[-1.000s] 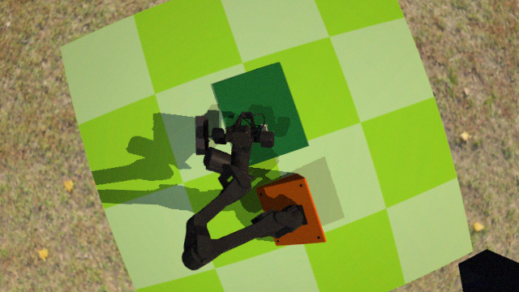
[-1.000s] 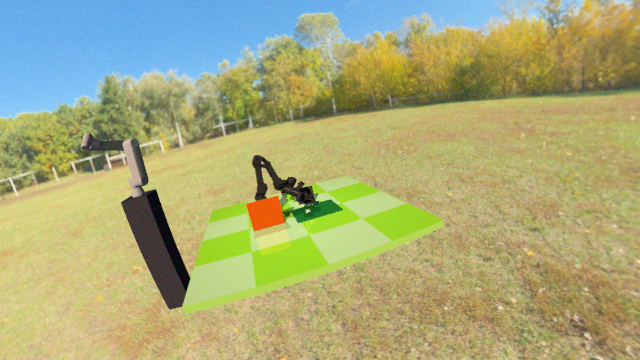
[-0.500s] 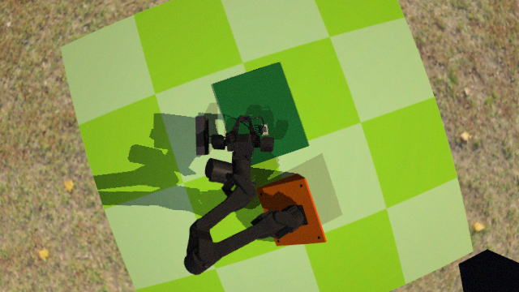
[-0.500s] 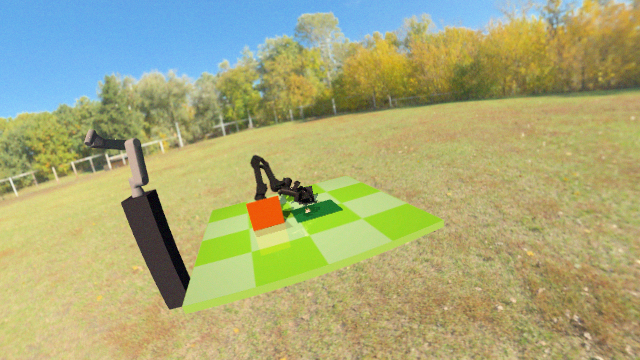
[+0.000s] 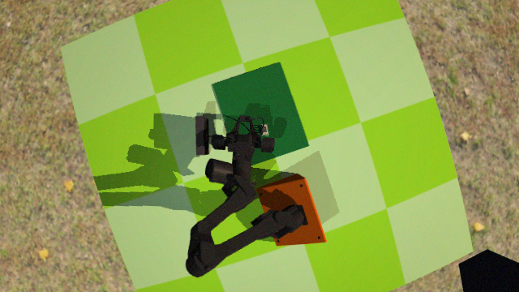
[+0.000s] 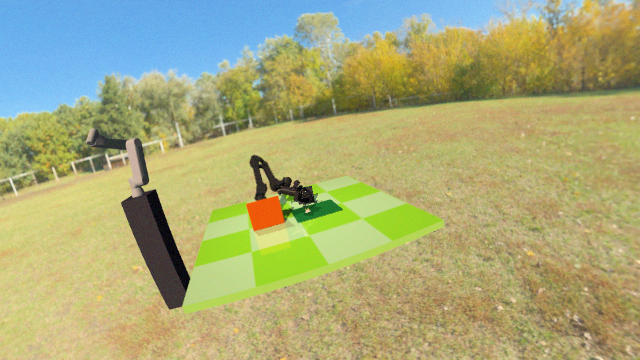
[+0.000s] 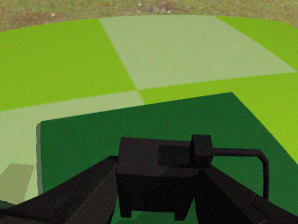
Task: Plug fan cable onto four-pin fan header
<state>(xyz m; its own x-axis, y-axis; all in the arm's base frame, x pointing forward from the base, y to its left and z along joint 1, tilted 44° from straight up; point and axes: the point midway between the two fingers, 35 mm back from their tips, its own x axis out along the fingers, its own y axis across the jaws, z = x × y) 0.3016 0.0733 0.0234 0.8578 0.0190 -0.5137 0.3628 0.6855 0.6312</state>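
Right now the board is 5 cm to the right of my gripper tip and 11 cm below it. The rest, counted from my gripper tip: black fan 1 cm behind, 14 cm to the left, 3 cm below; black fan plug 1 cm below; light-coloured header 5 cm behind, 5 cm to the right, 9 cm below.
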